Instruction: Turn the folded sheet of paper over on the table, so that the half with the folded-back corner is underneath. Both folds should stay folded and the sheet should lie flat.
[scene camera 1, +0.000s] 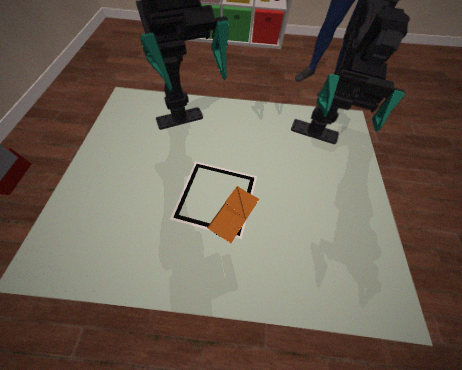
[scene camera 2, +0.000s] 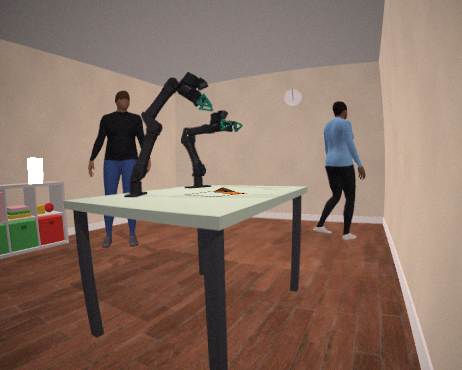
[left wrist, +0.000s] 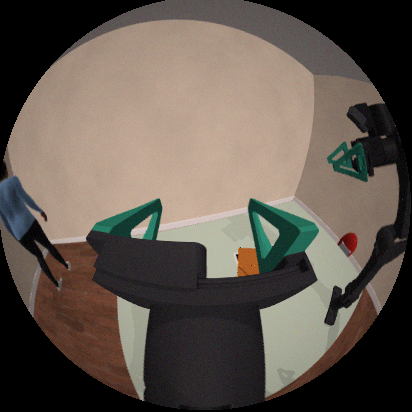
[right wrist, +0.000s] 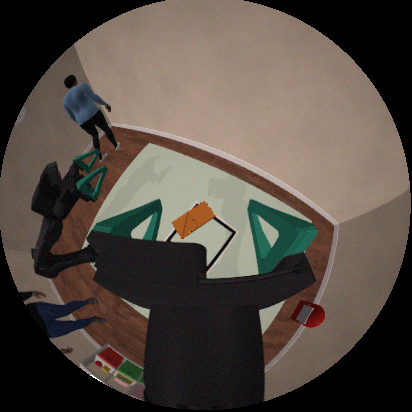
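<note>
The folded orange sheet (scene camera 1: 227, 222) (scene camera 2: 230, 191) (left wrist: 247, 261) (right wrist: 193, 219) lies on the pale table (scene camera 1: 100, 200) (scene camera 2: 145, 210), over one corner area of the black square outline (scene camera 1: 185, 192) (right wrist: 220, 251). A diagonal crease shows toward its upper right end in scene camera 1, on the upward face. In scene camera 2 it looks slightly raised in part. My left gripper (scene camera 1: 352, 122) (scene camera 2: 233, 126) (left wrist: 204, 202) (right wrist: 101, 157) is open and empty, high above the table. My right gripper (scene camera 1: 197, 83) (scene camera 2: 205, 103) (left wrist: 329, 162) (right wrist: 204, 203) is open and empty, also high and apart from the sheet.
Both arm bases (scene camera 1: 179, 119) (scene camera 1: 315, 132) stand at the table's far edge in scene camera 1. A red object (scene camera 1: 15, 175) (right wrist: 311, 314) is beyond the table's left side. Two people (scene camera 2: 122, 135) (scene camera 2: 341, 145) stand off the table. A toy shelf (scene camera 1: 285, 30) is behind it.
</note>
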